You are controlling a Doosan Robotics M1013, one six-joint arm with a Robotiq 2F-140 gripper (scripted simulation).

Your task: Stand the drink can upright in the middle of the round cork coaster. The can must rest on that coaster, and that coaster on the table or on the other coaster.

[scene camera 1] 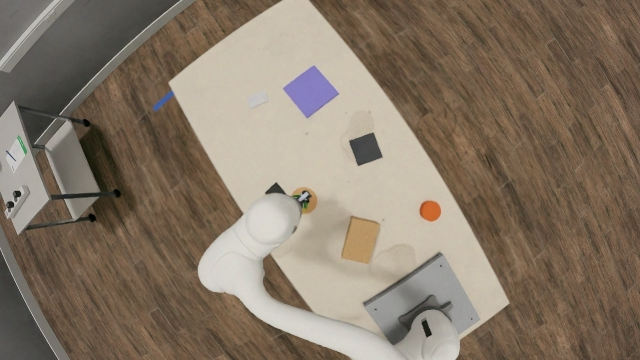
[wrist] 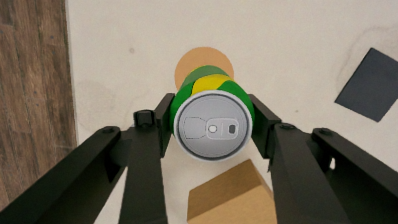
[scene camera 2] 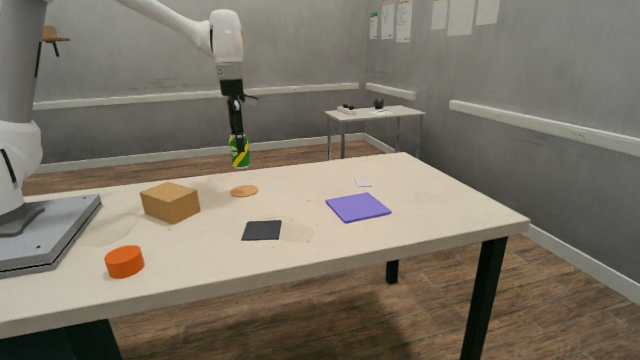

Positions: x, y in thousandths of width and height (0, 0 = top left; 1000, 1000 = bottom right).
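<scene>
I find a purple square mat in scene camera 1 (485, 254), and I see the mat again in scene camera 2 (559, 576). As for the wrist view, the mat is out of frame there.
</scene>
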